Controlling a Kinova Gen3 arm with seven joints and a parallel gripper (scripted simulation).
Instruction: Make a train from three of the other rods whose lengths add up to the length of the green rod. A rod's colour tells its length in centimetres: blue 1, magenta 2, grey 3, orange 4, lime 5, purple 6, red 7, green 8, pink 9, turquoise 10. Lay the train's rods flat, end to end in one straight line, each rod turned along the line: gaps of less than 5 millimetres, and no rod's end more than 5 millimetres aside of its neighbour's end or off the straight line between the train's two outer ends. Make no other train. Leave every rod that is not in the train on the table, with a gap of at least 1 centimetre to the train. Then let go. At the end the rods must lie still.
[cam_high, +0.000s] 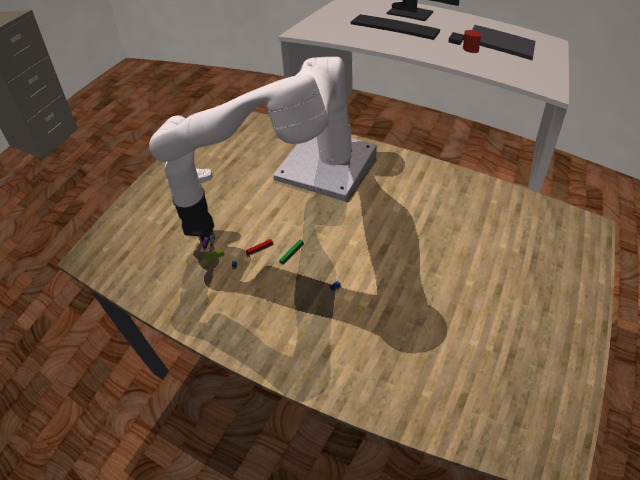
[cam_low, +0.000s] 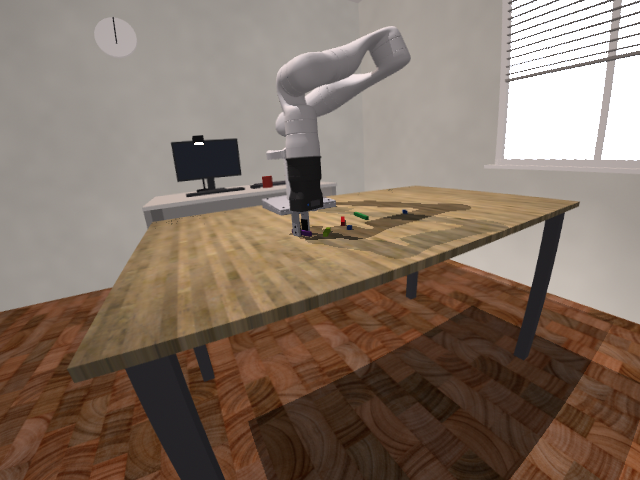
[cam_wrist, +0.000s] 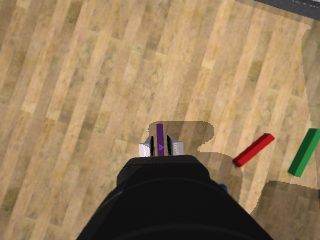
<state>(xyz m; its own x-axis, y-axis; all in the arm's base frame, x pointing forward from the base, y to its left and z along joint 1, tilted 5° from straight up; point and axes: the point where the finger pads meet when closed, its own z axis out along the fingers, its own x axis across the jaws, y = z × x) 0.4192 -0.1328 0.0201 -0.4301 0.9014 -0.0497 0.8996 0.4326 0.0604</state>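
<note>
The purple rod is 10 mm below my hand. Round my hand: green rod: 80 mm behind, 220 mm to the left, 10 mm below; red rod: 50 mm behind, 140 mm to the left, 10 mm below; lime rod: 30 mm ahead, 50 mm to the left, 10 mm below.
</note>
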